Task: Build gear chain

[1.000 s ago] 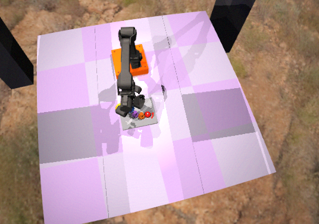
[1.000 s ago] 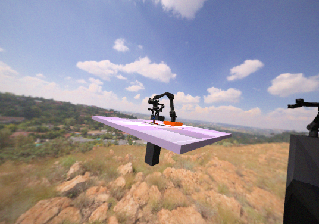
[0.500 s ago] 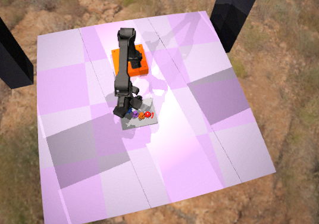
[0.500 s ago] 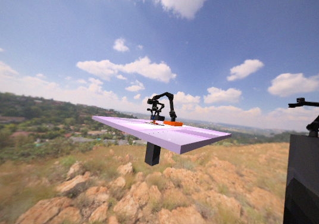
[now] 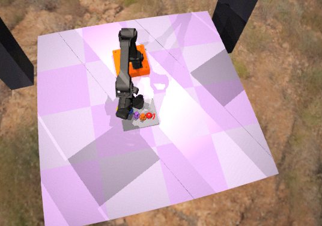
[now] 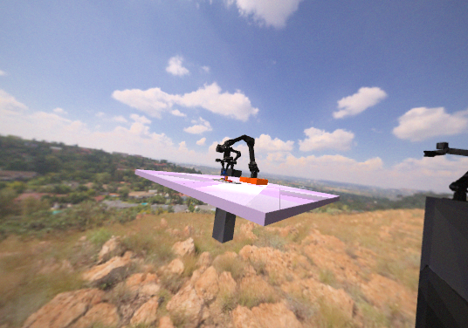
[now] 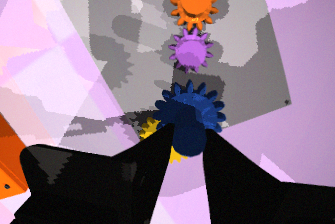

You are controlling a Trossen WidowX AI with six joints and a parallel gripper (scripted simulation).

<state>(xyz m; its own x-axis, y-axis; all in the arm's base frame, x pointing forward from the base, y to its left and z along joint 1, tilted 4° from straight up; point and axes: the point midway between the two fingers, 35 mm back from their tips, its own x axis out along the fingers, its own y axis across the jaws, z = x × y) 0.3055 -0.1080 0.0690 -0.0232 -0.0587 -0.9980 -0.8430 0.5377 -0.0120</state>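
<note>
Right now the purple gear is 6 cm below my gripper tip, 4 cm to the left of it and 2 cm ahead of it. Round my gripper tip: orange gear 7 cm to the left, 6 cm below, 4 cm ahead; then blue gear 1 cm below; then yellow gear 7 cm below, 4 cm to the right, 4 cm behind.
</note>
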